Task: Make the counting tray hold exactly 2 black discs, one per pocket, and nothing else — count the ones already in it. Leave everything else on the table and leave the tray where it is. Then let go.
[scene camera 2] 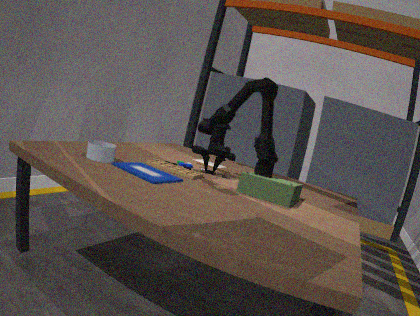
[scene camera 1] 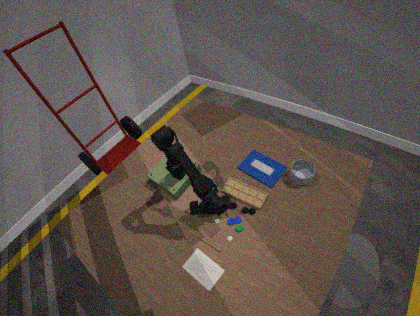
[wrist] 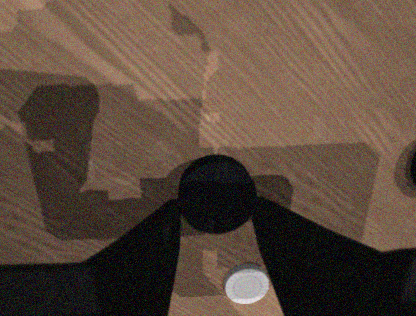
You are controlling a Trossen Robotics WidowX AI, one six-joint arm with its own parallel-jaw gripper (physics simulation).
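Note:
My gripper [scene camera 1: 212, 211] [scene camera 2: 211, 172] [wrist: 216, 207] is shut on a black disc [wrist: 217, 175], low over the table beside the counting tray. The pale wooden counting tray [scene camera 1: 245, 192] [scene camera 2: 175, 169] lies flat, and I see no disc in its pockets. Two black discs [scene camera 1: 244, 211] [scene camera 1: 252, 211] lie close together near its edge. Another dark round shape [scene camera 1: 233, 205], seemingly a black disc, shows beside the gripper. Part of a black disc [wrist: 413, 167] shows at the right edge of the wrist view.
A white disc [scene camera 1: 217, 220] [wrist: 247, 286] lies near the fingers. Two blue discs [scene camera 1: 231, 221] [scene camera 1: 238, 220], a green disc [scene camera 1: 240, 228] and another white disc [scene camera 1: 230, 238] lie nearby. Also here: a blue booklet [scene camera 1: 275, 177], bowl [scene camera 1: 302, 171], thin stick [scene camera 1: 210, 244], paper [scene camera 1: 203, 269], green block [scene camera 2: 270, 190].

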